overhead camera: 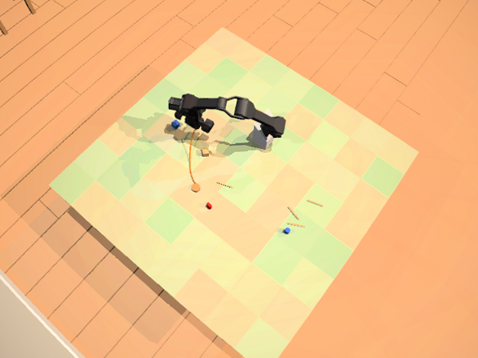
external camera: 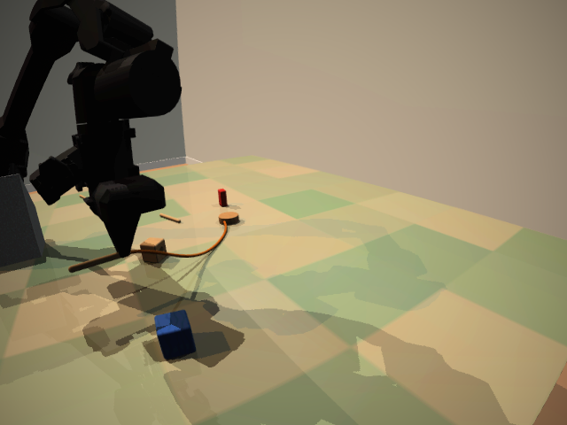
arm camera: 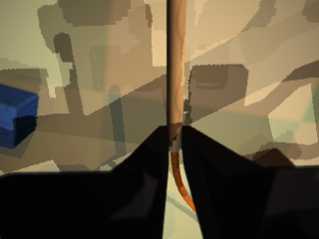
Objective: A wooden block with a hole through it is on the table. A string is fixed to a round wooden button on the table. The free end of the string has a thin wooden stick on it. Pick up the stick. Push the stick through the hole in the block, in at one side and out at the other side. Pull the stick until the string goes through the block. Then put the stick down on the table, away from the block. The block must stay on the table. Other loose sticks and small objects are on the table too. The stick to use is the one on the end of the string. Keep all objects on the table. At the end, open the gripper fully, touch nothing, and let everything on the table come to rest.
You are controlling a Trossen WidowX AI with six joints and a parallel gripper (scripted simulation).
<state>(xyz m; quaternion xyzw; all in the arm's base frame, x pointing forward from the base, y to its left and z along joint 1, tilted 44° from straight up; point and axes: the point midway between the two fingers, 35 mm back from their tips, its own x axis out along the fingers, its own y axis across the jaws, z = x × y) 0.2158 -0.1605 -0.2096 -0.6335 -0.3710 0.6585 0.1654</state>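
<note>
Right now the wooden block is 11 cm to the left of my gripper tip, 5 cm below it and 4 cm ahead of it. Round my gripper tip: round wooden button: 20 cm to the left, 20 cm ahead, 6 cm below; then blue cube: 11 cm to the right, 5 cm below, 3 cm ahead; then thin wooden stick: 1 cm behind.
</note>
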